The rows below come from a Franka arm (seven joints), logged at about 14 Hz.
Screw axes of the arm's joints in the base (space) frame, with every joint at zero. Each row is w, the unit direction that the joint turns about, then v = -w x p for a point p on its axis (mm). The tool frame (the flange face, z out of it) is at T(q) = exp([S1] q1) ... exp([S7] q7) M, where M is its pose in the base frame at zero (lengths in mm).
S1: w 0 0 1 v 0 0 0
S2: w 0 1 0 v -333 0 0
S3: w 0 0 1 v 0 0 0
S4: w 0 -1 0 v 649 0 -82.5
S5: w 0 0 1 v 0 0 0
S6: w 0 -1 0 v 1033 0 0
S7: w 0 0 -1 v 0 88 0
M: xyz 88 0 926 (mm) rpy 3.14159 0 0 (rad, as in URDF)
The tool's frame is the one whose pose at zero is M.
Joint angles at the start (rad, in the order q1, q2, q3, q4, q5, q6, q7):
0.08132 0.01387 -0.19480 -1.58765 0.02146 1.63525 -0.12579
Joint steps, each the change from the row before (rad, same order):
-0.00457 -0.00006 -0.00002 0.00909 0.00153 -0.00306 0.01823
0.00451 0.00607 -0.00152 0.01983 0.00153 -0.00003 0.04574
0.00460 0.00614 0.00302 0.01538 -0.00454 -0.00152 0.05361
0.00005 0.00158 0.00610 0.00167 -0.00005 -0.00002 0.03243
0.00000 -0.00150 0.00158 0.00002 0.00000 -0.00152 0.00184
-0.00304 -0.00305 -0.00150 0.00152 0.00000 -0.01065 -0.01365
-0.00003 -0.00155 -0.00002 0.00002 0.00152 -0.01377 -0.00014
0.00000 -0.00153 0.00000 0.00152 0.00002 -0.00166 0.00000
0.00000 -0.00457 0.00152 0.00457 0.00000 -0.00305 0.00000
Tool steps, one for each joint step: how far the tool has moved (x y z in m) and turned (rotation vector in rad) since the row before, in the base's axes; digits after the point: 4 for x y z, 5 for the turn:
-0.0003 -0.0024 0.0041 0.00154 -0.00595 -0.02276
0.0025 0.0020 0.0061 0.00096 -0.01311 -0.04265
0.0024 0.0040 0.0038 -0.00331 -0.00654 -0.04578
0.0008 0.0035 -0.0001 0.00185 0.00022 -0.02621
-0.0005 0.0009 0.0007 0.00044 0.00002 -0.00023
-0.0022 -0.0025 0.0014 0.00033 0.00591 0.00926
-0.0018 0.0003 -0.0004 0.00306 0.01197 0.00033
-0.0006 0.0000 0.0014 0.00016 -0.00139 0.00004
-0.0015 0.0008 0.0044 0.00025 -0.00606 0.00159

